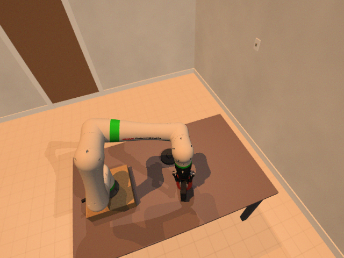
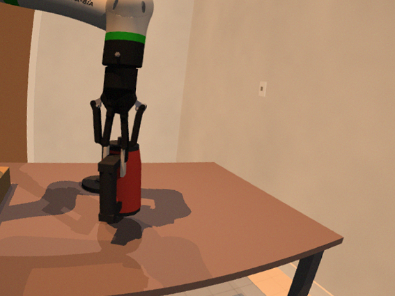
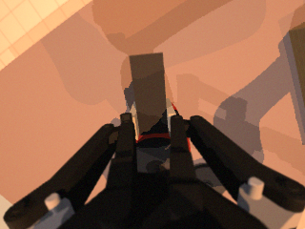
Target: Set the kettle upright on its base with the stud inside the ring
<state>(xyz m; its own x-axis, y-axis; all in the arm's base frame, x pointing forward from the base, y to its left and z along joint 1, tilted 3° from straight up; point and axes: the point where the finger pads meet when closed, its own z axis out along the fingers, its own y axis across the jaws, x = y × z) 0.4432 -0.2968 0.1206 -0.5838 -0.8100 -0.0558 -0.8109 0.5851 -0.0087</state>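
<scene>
My gripper is now 5 cm above the red kettle, 2 cm to the right of it and 2 cm short of it. From my hand the other things lie so: round black base: 34 cm to the left, 18 cm below, 8 cm ahead.
</scene>
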